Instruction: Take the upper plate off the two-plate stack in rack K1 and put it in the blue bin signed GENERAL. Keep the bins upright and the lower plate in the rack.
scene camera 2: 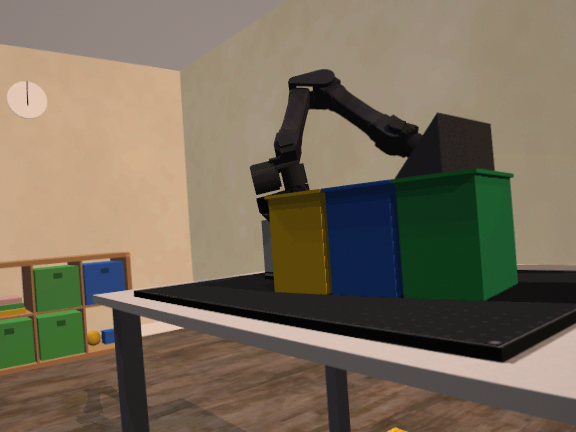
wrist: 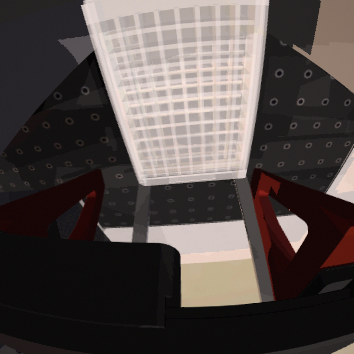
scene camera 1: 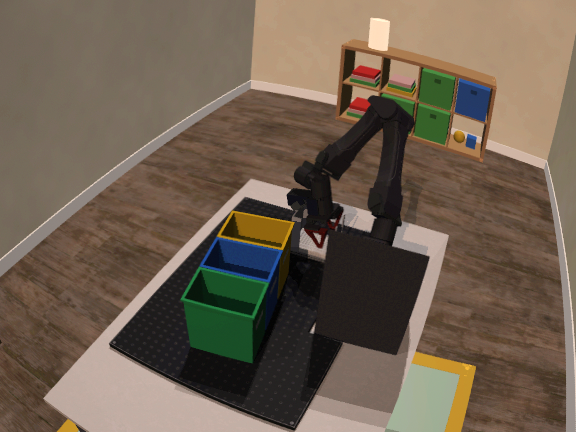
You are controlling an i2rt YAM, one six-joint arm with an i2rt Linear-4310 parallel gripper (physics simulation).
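Where they show: gripper, between the fingertips: [wrist: 176,176] [scene camera 1: 326,239]; arm's base, origin of its link: [scene camera 2: 433,162] [scene camera 1: 377,251].
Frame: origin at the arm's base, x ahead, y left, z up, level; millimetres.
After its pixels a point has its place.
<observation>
A clear plate with a grid of wells [wrist: 185,100] {z -200, x 239, y -237 mm} lies ahead of the fingers in the wrist view; whether one plate or two show there is hard to tell. Two thin grey uprights [wrist: 141,215] {z -174, x 168, y -201 mm} stand at its near end, apparently part of the rack; no K1 label is readable. My gripper [wrist: 176,176] {z -181, x 199, y -229 mm} [scene camera 1: 326,235] {z -181, x 199, y -229 mm} is open, with a red finger on each side of the plate's near end and nothing held. The blue bin [scene camera 1: 242,259] {z -118, x 340, y 46 mm} [scene camera 2: 361,240] {z -157, x 398, y 120 mm} stands upright between the other two bins; its sign cannot be read.
A yellow bin [scene camera 1: 257,232] {z -119, x 360, y -84 mm} [scene camera 2: 300,245] {z -162, x 420, y -5 mm} and a green bin [scene camera 1: 222,322] {z -113, x 269, y 287 mm} [scene camera 2: 440,240] {z -162, x 374, y 250 mm} stand upright beside the blue bin. A grey panel [scene camera 2: 266,245] {z -167, x 302, y -270 mm} stands behind the yellow bin. A large black block [scene camera 1: 372,295] {z -67, x -25, y 85 mm} [scene camera 2: 465,145] {z 25, x -1, y 86 mm} stands near the arm's base on the table.
</observation>
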